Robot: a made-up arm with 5 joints.
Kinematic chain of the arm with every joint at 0, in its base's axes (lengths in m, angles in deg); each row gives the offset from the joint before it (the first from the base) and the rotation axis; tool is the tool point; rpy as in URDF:
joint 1: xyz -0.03 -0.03 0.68 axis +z
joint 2: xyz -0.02 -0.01 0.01 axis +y
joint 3: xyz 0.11 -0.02 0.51 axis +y
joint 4: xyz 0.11 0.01 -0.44 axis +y
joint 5: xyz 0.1 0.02 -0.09 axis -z
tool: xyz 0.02 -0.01 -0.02 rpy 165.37 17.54 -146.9
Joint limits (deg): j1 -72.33..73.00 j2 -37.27..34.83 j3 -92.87..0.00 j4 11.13..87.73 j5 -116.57..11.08
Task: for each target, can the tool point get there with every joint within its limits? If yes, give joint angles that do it. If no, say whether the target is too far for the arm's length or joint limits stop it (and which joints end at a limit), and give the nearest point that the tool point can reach.
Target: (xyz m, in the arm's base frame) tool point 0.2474 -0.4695 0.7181
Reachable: yes | joints -56.82 4.94 -35.84 54.81 -4.51
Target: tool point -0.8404 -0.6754 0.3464
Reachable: no: joint limits stop it (at a limit: joint 1, joint 2, joint 5) | nearest point 0.0687 -0.3849 0.4312 | short by 0.958 m
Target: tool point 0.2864 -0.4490 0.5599
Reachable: yes | joints -52.65 25.21 -43.99 72.89 -19.75
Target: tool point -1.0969 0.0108 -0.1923
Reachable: no: too far | nearest point -0.0130 0.0925 0.4869 | short by 1.282 m
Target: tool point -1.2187 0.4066 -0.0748
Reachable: no: too far | nearest point 0.0106 0.1759 0.4586 | short by 1.360 m
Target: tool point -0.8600 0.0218 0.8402
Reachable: no: joint limits stop it (at a limit: joint 1, joint 2, joint 3, joint 4, joint 5) | nearest point -0.0246 0.0641 0.7318 | short by 0.843 m
